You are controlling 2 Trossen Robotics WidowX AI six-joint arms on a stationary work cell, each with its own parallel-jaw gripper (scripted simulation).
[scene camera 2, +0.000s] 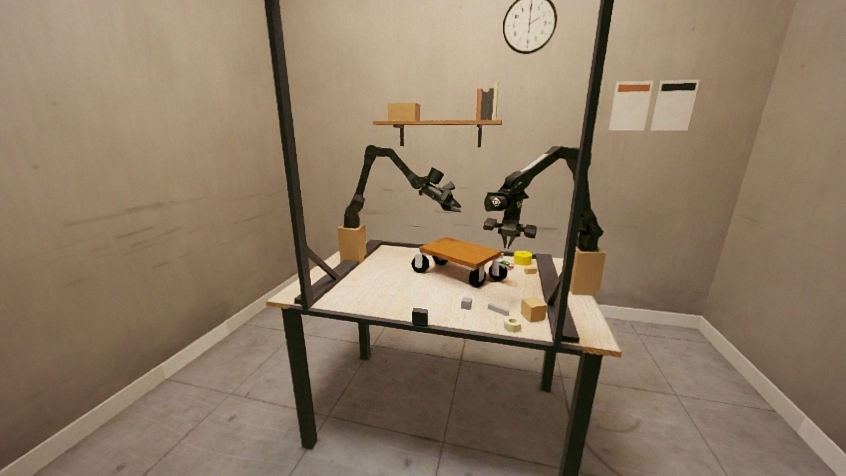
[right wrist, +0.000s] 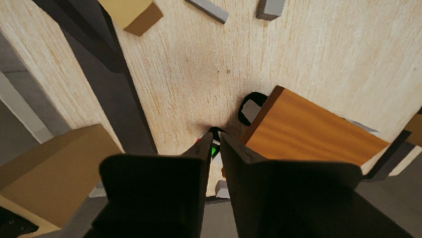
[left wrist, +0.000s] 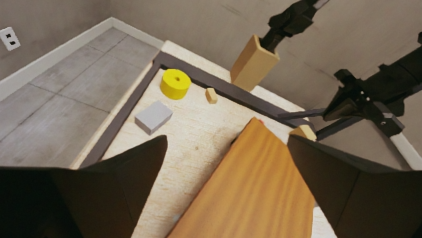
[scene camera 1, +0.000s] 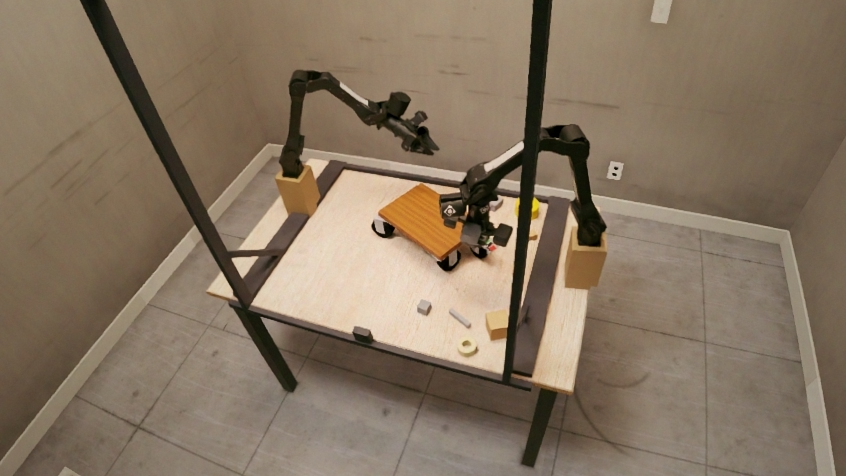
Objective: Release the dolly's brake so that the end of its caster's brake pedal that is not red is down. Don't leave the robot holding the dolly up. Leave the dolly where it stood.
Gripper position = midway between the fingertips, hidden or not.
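Scene camera 1 gives you my left gripper (scene camera 1: 436,152) along with my right gripper (scene camera 1: 477,243). In scene camera 2 there's my right gripper (scene camera 2: 506,248) again. The left wrist view shows my left gripper (left wrist: 226,140) and my right gripper (left wrist: 322,118), and the right wrist view has the right gripper (right wrist: 215,136) as well.
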